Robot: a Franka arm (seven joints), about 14 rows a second.
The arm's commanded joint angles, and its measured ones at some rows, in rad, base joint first. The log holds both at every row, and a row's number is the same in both.
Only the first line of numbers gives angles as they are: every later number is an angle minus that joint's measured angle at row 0.
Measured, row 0:
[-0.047, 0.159, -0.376, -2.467, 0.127, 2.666, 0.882]
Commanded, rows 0 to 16:
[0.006, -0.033, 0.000, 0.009, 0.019, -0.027, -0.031]
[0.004, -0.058, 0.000, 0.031, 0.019, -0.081, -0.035]
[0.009, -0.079, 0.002, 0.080, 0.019, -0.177, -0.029]
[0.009, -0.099, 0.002, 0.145, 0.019, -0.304, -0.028]
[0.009, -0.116, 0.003, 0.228, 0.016, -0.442, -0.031]
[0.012, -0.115, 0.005, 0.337, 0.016, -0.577, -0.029]
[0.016, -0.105, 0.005, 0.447, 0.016, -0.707, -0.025]
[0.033, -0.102, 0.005, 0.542, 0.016, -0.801, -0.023]
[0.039, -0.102, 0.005, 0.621, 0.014, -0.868, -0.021]
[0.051, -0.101, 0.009, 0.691, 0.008, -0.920, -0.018]
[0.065, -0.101, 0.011, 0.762, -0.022, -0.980, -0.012]
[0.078, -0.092, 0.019, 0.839, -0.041, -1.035, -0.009]
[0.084, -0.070, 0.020, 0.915, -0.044, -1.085, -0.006]
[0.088, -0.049, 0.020, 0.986, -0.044, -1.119, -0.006]
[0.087, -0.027, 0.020, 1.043, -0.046, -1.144, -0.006]
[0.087, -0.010, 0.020, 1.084, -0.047, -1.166, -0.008]
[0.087, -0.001, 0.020, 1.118, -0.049, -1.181, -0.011]
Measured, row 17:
[0.088, -0.073, 0.028, 0.985, -0.037, -1.117, -0.008]
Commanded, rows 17 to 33:
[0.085, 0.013, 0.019, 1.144, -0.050, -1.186, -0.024]
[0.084, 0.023, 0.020, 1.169, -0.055, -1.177, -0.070]
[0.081, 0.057, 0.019, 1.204, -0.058, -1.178, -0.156]
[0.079, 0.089, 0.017, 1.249, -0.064, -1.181, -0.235]
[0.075, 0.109, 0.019, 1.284, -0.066, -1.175, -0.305]
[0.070, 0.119, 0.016, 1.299, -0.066, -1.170, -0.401]
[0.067, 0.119, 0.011, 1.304, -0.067, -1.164, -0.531]
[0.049, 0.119, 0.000, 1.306, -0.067, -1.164, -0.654]
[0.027, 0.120, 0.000, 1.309, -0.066, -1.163, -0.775]
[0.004, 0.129, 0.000, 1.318, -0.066, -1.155, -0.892]
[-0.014, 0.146, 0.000, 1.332, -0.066, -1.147, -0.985]
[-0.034, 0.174, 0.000, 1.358, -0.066, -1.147, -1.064]
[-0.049, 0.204, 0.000, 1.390, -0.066, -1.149, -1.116]
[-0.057, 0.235, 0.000, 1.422, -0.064, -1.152, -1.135]
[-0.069, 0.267, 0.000, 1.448, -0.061, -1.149, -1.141]
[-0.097, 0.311, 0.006, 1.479, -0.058, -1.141, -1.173]
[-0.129, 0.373, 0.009, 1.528, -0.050, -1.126, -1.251]
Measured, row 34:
[-0.063, 0.241, -0.004, 1.379, -0.064, -1.127, -1.142]
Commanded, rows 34 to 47:
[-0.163, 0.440, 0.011, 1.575, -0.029, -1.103, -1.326]
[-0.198, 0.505, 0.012, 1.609, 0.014, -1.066, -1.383]
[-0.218, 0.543, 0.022, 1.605, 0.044, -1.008, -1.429]
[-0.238, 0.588, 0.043, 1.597, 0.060, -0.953, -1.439]
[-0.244, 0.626, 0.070, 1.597, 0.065, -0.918, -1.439]
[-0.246, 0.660, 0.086, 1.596, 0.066, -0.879, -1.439]
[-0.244, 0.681, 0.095, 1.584, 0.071, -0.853, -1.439]
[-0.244, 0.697, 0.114, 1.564, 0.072, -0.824, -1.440]
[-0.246, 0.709, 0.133, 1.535, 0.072, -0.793, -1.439]
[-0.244, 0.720, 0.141, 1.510, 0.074, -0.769, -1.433]
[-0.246, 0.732, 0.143, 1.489, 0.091, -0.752, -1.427]
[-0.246, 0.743, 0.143, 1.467, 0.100, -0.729, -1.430]
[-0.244, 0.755, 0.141, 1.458, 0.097, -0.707, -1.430]
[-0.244, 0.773, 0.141, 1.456, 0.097, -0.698, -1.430]
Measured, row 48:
[-0.234, 0.766, 0.135, 1.475, 0.077, -0.727, -1.422]
